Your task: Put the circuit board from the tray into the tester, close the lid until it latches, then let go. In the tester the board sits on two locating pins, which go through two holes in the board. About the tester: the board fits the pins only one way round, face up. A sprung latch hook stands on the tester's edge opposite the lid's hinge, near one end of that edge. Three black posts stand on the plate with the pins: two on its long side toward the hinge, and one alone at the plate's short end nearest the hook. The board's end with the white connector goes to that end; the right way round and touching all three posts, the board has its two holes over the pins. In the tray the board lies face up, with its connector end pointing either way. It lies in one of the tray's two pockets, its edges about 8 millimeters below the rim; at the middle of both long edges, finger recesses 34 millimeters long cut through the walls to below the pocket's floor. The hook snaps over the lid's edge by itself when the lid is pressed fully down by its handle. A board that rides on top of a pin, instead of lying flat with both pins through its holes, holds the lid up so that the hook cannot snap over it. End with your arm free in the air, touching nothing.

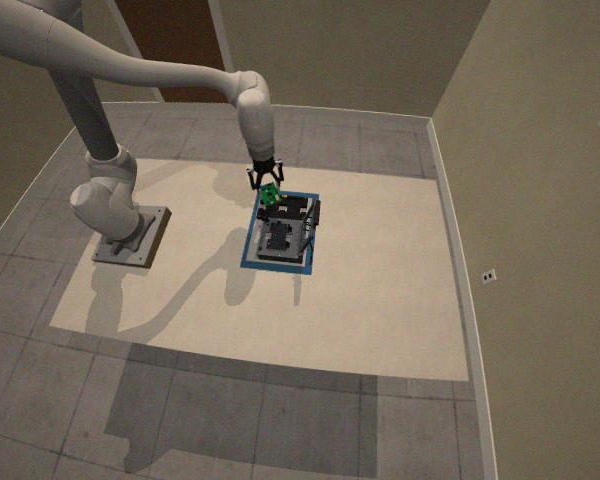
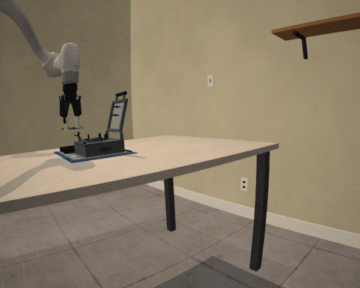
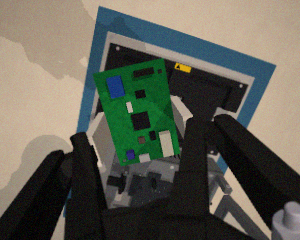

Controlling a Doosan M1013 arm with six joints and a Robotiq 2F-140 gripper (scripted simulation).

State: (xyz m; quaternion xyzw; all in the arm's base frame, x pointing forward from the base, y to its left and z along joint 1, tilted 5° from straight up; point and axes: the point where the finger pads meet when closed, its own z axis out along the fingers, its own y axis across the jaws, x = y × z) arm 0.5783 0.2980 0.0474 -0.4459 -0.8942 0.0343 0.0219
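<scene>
My gripper is now 110 mm short of the tester, 120 mm to the left of it and 30 mm above it. Round my hand: latch hook 20 mm ahead, 110 mm to the right, 50 mm below; pin plate 90 mm ahead, 150 mm to the right, 70 mm below; tester lid 210 mm ahead, 140 mm to the right, 40 mm above.
</scene>
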